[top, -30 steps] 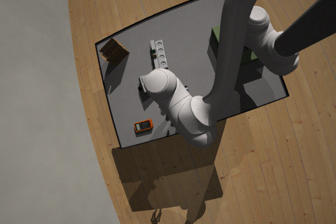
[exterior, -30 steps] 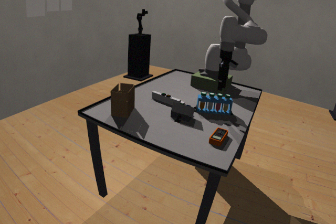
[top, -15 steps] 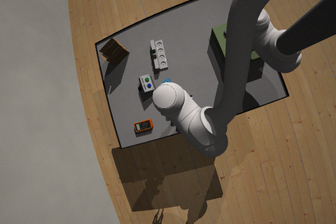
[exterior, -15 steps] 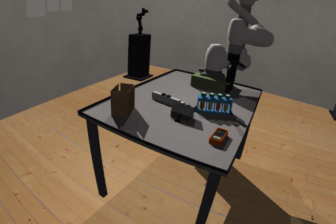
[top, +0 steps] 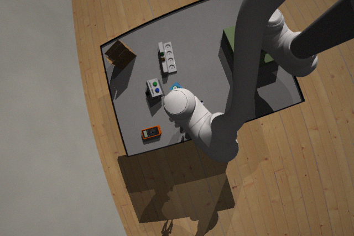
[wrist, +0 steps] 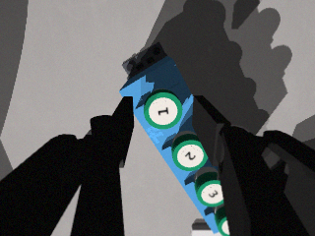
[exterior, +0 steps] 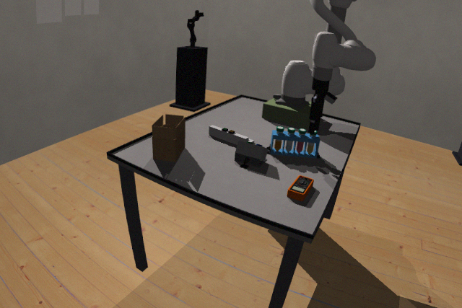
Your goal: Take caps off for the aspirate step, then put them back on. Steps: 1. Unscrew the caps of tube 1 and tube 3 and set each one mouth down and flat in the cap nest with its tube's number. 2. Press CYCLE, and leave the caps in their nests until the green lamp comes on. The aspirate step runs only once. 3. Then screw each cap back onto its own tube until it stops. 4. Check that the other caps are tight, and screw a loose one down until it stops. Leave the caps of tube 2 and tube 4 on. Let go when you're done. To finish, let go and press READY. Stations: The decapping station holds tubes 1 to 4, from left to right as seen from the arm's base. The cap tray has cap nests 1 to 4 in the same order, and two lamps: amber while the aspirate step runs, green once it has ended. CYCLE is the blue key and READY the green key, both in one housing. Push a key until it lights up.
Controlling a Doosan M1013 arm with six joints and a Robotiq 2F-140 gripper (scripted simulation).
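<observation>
The cap 1 is 4 cm below my hand. From my hand the other things lie so: cap 2: 2 cm ahead, 5 cm to the right, 4 cm below; key housing: 20 cm ahead, 22 cm to the right, 10 cm below; blue key: 18 cm ahead, 19 cm to the right, 8 cm below.
</observation>
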